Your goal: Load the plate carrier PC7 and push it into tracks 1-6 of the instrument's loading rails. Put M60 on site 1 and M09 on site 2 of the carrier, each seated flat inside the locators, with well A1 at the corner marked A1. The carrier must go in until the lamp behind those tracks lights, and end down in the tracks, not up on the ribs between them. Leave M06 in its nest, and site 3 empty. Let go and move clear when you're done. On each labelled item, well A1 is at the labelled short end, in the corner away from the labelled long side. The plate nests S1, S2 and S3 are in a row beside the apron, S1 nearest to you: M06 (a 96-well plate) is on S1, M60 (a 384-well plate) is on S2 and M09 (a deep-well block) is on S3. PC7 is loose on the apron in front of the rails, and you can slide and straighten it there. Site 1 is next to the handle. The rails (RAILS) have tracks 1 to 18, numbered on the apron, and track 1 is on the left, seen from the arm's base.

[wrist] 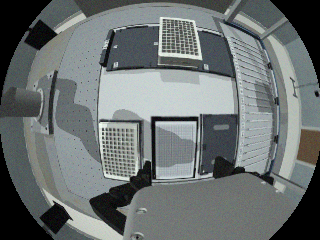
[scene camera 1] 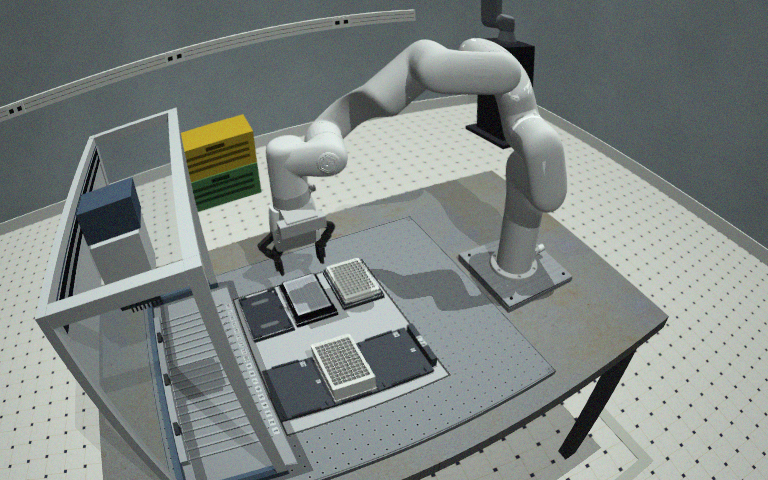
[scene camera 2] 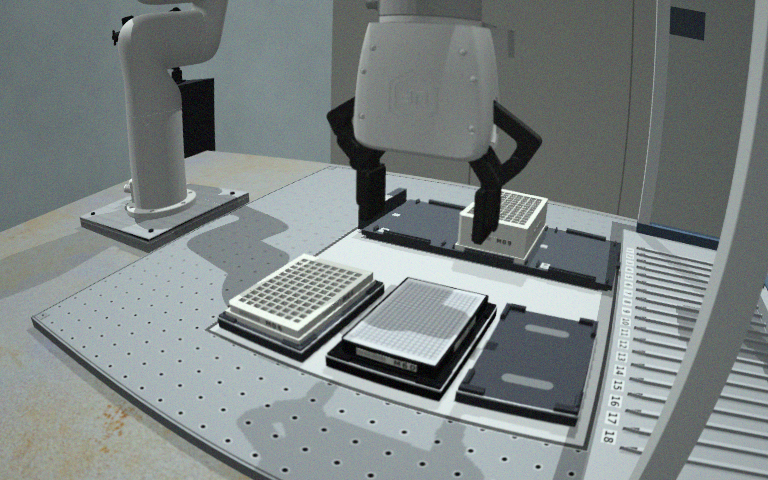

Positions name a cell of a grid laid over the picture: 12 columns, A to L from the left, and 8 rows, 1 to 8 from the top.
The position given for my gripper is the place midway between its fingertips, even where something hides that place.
my gripper: wrist G6; scene camera 1 E5; scene camera 2 G4
96-well plate M06: wrist E5; scene camera 1 F5; scene camera 2 E5
plate carrier PC7: wrist F2; scene camera 1 E7; scene camera 2 G4
